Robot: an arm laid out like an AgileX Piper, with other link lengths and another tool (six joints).
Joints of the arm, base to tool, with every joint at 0 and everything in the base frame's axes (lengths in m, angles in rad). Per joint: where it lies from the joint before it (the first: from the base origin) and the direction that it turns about. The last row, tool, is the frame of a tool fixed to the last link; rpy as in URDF.
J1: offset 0 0 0.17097 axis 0 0 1
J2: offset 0 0 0 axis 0 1 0
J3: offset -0.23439 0 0.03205 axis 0 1 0
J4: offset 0.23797 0 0.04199 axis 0.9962 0 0.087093
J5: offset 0 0 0 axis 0 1 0
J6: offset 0.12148 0 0.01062 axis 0.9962 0 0.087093
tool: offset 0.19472 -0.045 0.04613 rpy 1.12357 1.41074 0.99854
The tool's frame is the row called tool.
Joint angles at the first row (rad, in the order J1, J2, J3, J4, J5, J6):
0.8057, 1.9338, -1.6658, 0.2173, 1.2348, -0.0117
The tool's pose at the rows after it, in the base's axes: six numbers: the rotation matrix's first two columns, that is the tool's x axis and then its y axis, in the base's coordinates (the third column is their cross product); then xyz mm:
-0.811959 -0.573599 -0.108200 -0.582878 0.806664 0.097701 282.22 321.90 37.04
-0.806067 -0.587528 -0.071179 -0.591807 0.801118 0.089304 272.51 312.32 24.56
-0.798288 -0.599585 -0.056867 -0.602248 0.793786 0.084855 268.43 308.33 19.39
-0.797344 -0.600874 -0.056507 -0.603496 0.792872 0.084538 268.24 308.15 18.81
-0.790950 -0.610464 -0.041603 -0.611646 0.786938 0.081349 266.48 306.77 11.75
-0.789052 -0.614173 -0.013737 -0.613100 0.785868 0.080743 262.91 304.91 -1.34
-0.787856 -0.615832 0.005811 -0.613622 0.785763 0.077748 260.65 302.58 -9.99
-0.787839 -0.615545 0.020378 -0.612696 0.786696 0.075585 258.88 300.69 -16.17
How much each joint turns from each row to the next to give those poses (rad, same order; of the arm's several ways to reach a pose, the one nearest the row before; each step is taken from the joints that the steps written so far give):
0.0001, 0.0000, 0.0166, 0.0000, -0.0040, -0.0025
-0.0001, 0.0000, 0.0410, 0.0000, 0.0000, -0.0145
0.0000, 0.0000, 0.0178, -0.0007, 0.0000, -0.0142
0.0001, 0.0000, 0.0024, 0.0000, -0.0016, -0.0019
-0.0001, 0.0176, 0.0000, 0.0000, 0.0000, -0.0117
0.0001, 0.0332, -0.0001, 0.0042, -0.0043, -0.0063
-0.0001, 0.0218, 0.0000, 0.0000, -0.0016, -0.0024
0.0000, 0.0156, 0.0001, 0.0000, -0.0009, -0.0001

